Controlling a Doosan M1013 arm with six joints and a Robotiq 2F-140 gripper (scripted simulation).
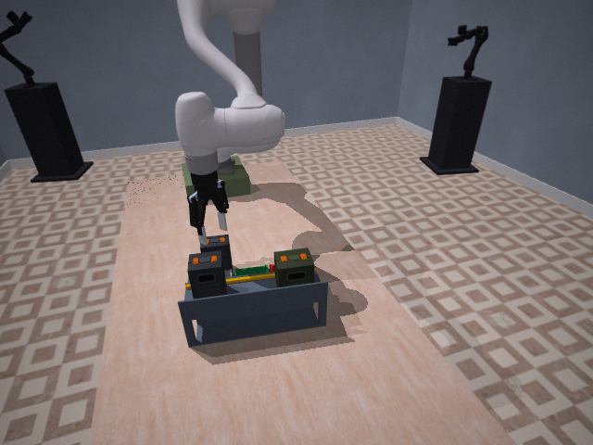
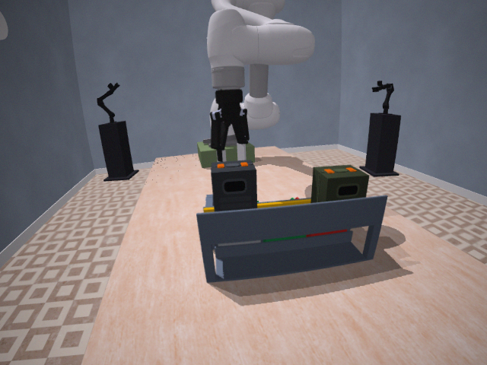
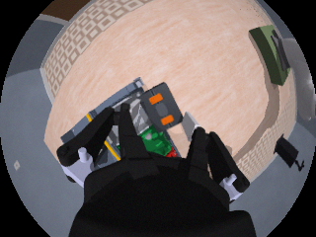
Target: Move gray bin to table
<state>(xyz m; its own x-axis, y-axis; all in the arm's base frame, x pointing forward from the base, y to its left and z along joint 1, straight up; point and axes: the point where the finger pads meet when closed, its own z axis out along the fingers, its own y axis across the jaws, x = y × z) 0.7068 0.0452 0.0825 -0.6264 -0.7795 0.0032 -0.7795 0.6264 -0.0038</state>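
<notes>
Now: the gray open bin 130 mm below my hand and 130 mm ahead of it. The rest, counted from my hand: yellow rail 180 mm ahead, 120 mm to the left, 70 mm below; then black bin 230 mm ahead, 10 mm below; then green bin 130 mm below, 120 mm ahead, 110 mm to the left.
</notes>
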